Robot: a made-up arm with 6 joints.
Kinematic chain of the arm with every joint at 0, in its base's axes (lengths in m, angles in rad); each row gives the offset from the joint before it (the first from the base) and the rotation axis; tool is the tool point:
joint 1: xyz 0 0 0.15 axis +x
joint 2: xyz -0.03 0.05 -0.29 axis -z
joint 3: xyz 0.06 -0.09 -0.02 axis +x
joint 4: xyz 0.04 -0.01 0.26 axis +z
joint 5: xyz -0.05 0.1 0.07 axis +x
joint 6: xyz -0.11 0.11 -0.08 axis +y
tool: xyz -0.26 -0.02 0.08
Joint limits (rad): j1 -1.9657..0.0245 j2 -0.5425..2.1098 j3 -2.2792..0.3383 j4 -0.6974..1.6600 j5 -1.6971..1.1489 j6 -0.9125..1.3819
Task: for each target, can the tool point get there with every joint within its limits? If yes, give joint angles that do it. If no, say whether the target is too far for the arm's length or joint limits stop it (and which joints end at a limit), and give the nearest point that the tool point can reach.
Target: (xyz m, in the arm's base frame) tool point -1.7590 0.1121 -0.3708
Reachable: no: too far | nearest point -0.6653 0.0490 -0.0775 | short by 1.134 m
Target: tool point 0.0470 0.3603 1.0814
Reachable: no: joint limits stop it (at a limit: joint 1, joint 3, joint 4, joint 5) | nearest point 0.0177 0.1413 0.7411 | short by 0.406 m
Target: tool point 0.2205 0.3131 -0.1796
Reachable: yes | joints -0.4697 0.9508 -1.4965 0.7927 0.4290 0.8881
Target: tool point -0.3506 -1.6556 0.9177
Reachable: no: too far | nearest point -0.2011 -0.8244 0.5098 | short by 0.938 m
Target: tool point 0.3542 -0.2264 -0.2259
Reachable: yes | joints -1.2682 1.6522 -1.0374 -0.2052 0.4717 0.0445
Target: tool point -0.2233 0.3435 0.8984
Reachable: no: joint limits stop it (at a limit: joint 1, joint 3, joint 4, joint 5) | nearest point -0.1693 0.1562 0.7123 | short by 0.270 m
